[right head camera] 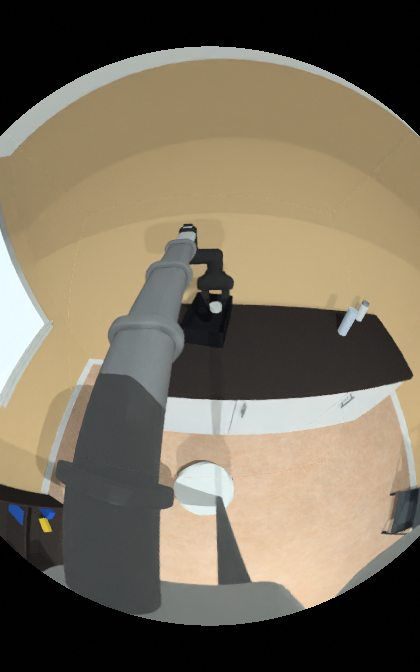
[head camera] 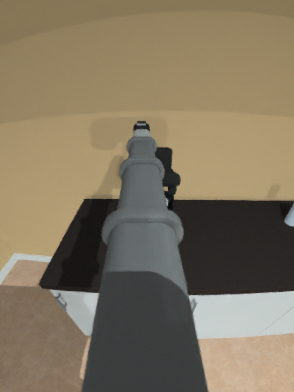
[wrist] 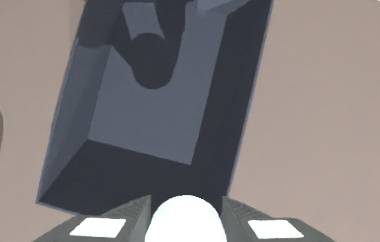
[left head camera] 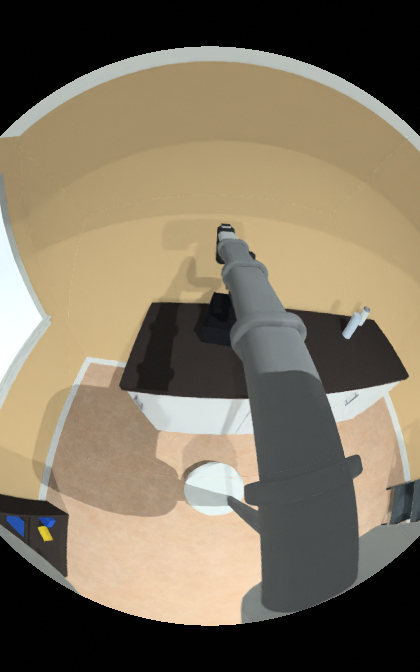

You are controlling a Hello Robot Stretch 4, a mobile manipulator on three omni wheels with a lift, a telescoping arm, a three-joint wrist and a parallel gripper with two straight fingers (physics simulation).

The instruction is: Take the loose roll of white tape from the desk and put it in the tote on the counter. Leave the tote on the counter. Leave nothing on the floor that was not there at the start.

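Places are measured from the robot's base along level axes (x up, y left, z back), in centimetres.
Pixels of known places: gripper, fingertip midpoint: (wrist: pixel 186 213).
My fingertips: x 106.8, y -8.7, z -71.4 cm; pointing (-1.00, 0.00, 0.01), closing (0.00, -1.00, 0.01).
Ahead of a thing's pixels: the offset from my fingertips to its middle. Level surfaces: height alone.
The roll of white tape {dx +1.0, dy +0.0, dz +1.3 cm} (right head camera: pixel 215 307) (wrist: pixel 186 222) is between the two fingers of my gripper (right head camera: pixel 215 304) (wrist: pixel 186 213), which is shut on it. The dark tote {dx -13.5, dy +3.3, dz -9.8 cm} (left head camera: pixel 214 334) (right head camera: pixel 205 336) (wrist: pixel 150 107) stands upright on the dark counter {dx -18.6 cm} (head camera: pixel 230 240) (left head camera: pixel 350 355) (right head camera: pixel 290 350). In the right head view the gripper and the tape are over the tote. In the wrist view the tote's inside shows ahead of the fingertips, and the tape overlaps the tote's near wall. The arm hides part of the tote in the left head view. The desk cannot be made out.
Two pale cylinders (left head camera: pixel 351 325) (right head camera: pixel 347 321) stand near the counter's right back. A round white object (left head camera: pixel 214 488) (right head camera: pixel 203 488) is on the floor before the counter. A dark shelf unit (left head camera: pixel 60 542) with blue and yellow things is at lower left. A wall rises behind the counter.
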